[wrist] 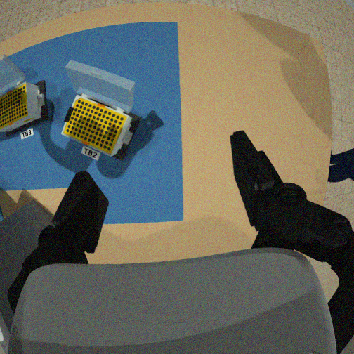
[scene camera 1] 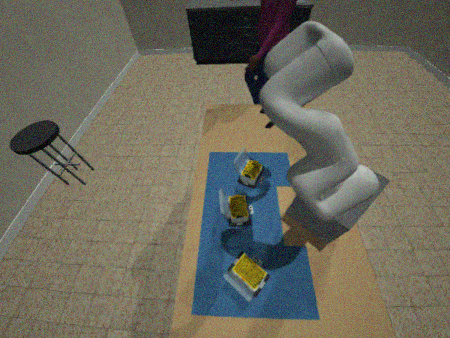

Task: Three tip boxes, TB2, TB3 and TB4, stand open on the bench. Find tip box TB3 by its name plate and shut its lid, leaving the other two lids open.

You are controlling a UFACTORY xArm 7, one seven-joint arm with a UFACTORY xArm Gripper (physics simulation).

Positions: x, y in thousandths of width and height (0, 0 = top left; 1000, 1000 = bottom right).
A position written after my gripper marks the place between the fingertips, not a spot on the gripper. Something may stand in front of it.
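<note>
My gripper (wrist: 451, 482), visible. Tip box (wrist: 371, 346), likewise.
</note>
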